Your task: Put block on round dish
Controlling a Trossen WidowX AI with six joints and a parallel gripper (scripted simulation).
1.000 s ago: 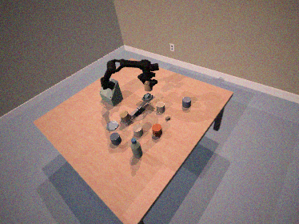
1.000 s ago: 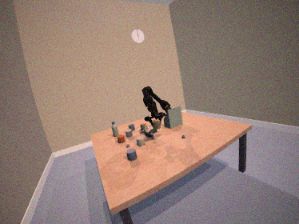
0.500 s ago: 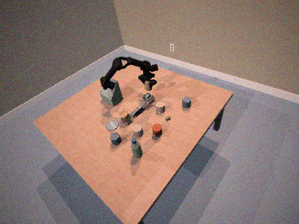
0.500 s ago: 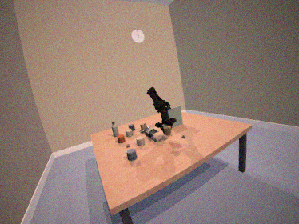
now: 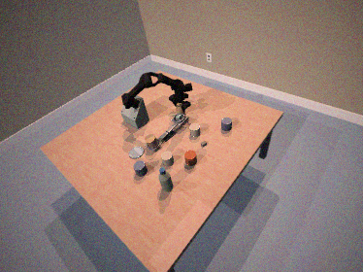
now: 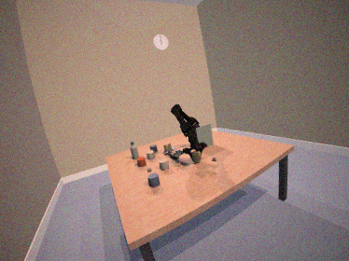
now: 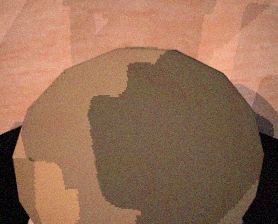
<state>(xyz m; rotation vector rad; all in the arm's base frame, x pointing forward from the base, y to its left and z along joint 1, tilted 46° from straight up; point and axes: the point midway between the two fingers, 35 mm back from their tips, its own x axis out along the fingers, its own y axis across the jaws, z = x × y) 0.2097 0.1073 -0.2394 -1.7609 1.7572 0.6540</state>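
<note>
Now: gripper tip 20 mm short of the round grey dish, 480 mm to the left of it and 30 mm above it. Round my gripper tip: dark block: 340 mm ahead, 150 mm to the right, 30 mm below; tan cup: 20 mm to the left, 10 mm above; balance: 90 mm ahead, 240 mm to the right, 10 mm below.
</note>
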